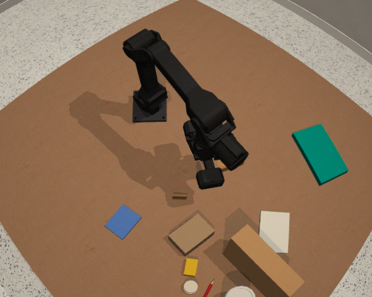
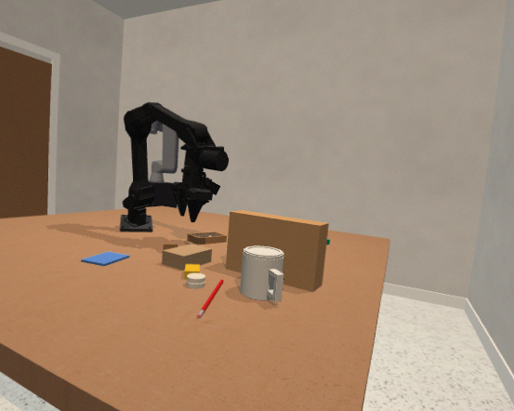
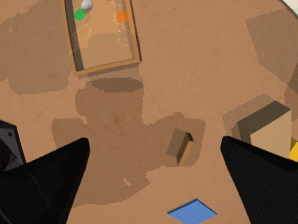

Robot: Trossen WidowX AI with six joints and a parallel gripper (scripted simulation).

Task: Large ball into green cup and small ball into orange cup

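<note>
My gripper is now 10 mm past the wooden puzzle, 110 mm to the right of it and 110 mm above it. From my hand the other things lie so: yellow block 190 mm ahead, 180 mm to the right, 110 mm below; then blue sheet 30 mm behind, 240 mm to the right, 120 mm below; then tan box 120 mm ahead, 120 mm to the right, 100 mm below.
</note>
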